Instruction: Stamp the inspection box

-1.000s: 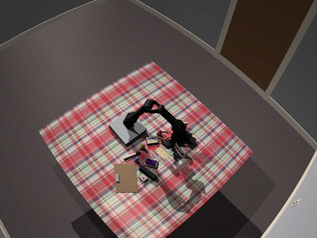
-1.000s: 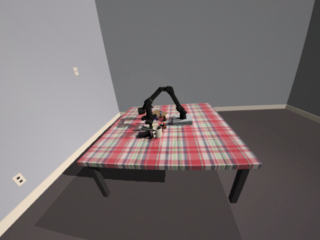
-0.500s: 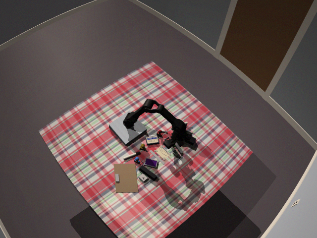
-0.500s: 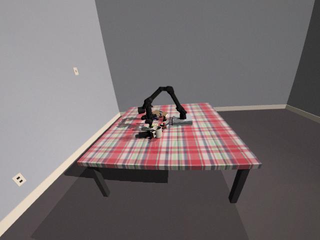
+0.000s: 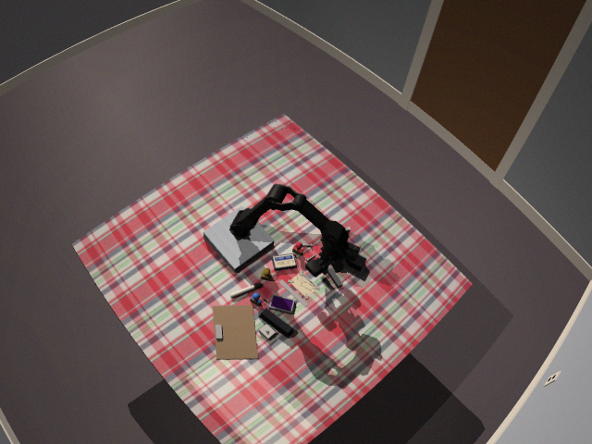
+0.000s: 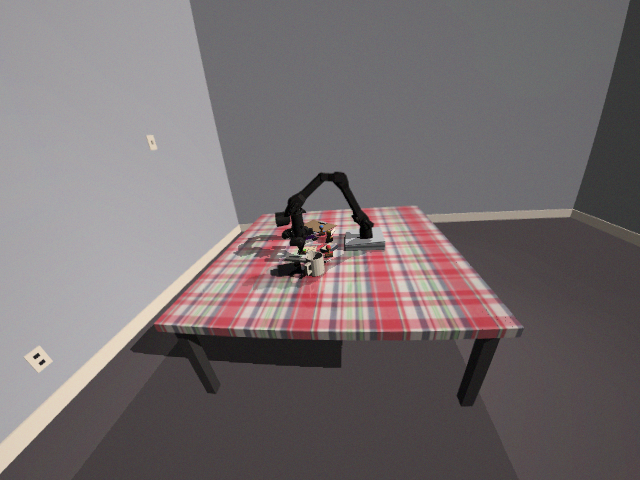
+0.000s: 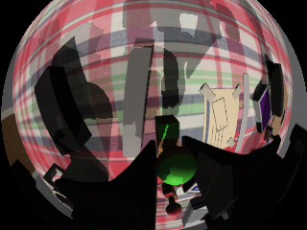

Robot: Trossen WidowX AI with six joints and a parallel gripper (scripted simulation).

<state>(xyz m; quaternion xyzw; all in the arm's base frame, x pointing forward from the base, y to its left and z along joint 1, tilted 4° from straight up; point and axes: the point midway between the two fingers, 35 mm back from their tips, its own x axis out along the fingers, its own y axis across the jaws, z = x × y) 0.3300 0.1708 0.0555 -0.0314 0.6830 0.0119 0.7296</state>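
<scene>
My gripper tip is now 2 cm short of the grey bar, 3 cm to the right of it and 4 cm above it. From my gripper tip the other things lie so: red-knobbed stamp (14 cm behind, 2 cm to the right, 2 cm below); then cream card (9 cm to the right, 5 cm below); then green-knobbed PASS stamp (right at my gripper tip).
</scene>
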